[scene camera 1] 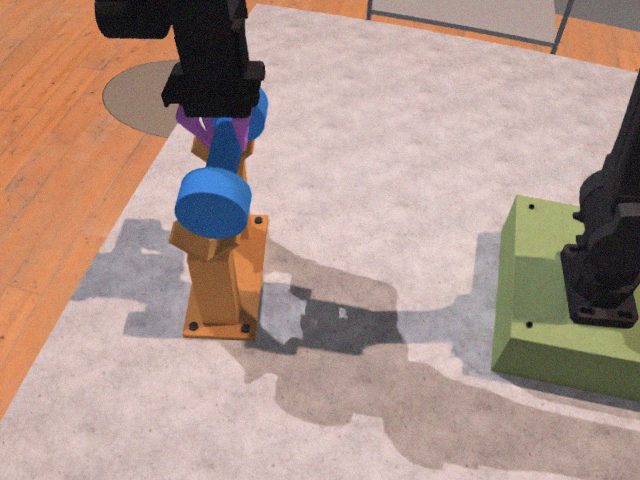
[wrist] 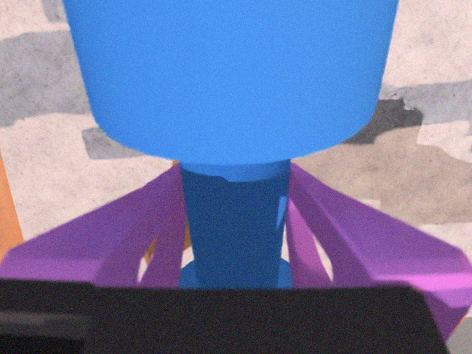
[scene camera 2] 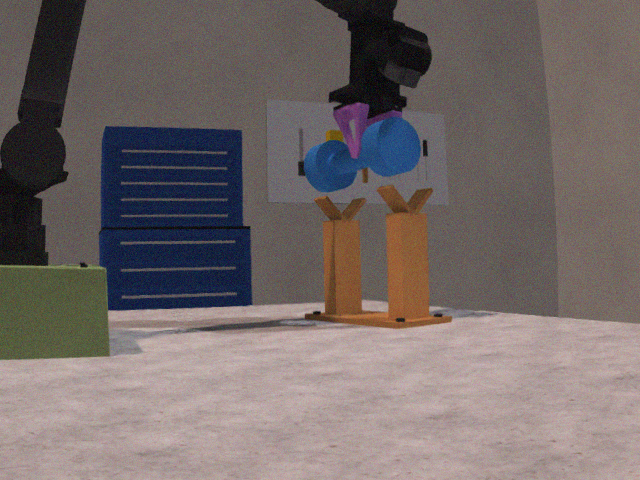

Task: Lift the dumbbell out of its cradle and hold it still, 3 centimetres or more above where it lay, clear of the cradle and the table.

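Frame: origin at the arm's base, x right, y ahead, z up, level; metres.
Seen in the pictures: gripper, between the fingertips: (scene camera 1: 228, 148) (wrist: 235, 177) (scene camera 2: 366, 160); arm's base, origin of its link: (scene camera 1: 595, 288) (scene camera 2: 11, 264).
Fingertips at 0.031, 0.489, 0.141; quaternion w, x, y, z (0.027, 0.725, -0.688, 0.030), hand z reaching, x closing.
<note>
Pixels of each thing's top centre, then the offset from my fingertips to it, as dx, dy, dz. Level surfaces: height alone.
- blue dumbbell, centre of its top: (wrist: 248, 328) (scene camera 1: 221, 125) (scene camera 2: 358, 128) -0.018, -0.001, +0.050
- orange cradle, centre of its top: (scene camera 1: 214, 183) (scene camera 2: 370, 192) -0.018, +0.018, -0.045
- pale table, height of its surface: dz -0.235
The blue dumbbell (scene camera 1: 222, 157) (scene camera 2: 366, 156) (wrist: 230, 90) hangs in the air above the orange cradle (scene camera 1: 211, 289) (scene camera 2: 408, 263). In scene camera 2, background shows between both heads and the V-shaped rests, so they are apart. The dumbbell is nearly level, with the head nearer that camera looking slightly higher. My gripper (scene camera 1: 226, 147) (scene camera 2: 356, 153) (wrist: 235, 177) points down and is shut on the dumbbell's handle, one purple finger on each side. In the wrist view one head fills the top, and the far head is mostly hidden behind the handle and gripper body.
A green block (scene camera 1: 542, 232) (scene camera 2: 51, 310) carries the black arm base (scene camera 1: 602, 289) (scene camera 2: 20, 227), to the right in scene camera 1. The cradle stands on the pale table (scene camera 1: 413, 180) (scene camera 2: 310, 403) near its left edge. A blue cabinet (scene camera 2: 173, 178) stands in the background.
</note>
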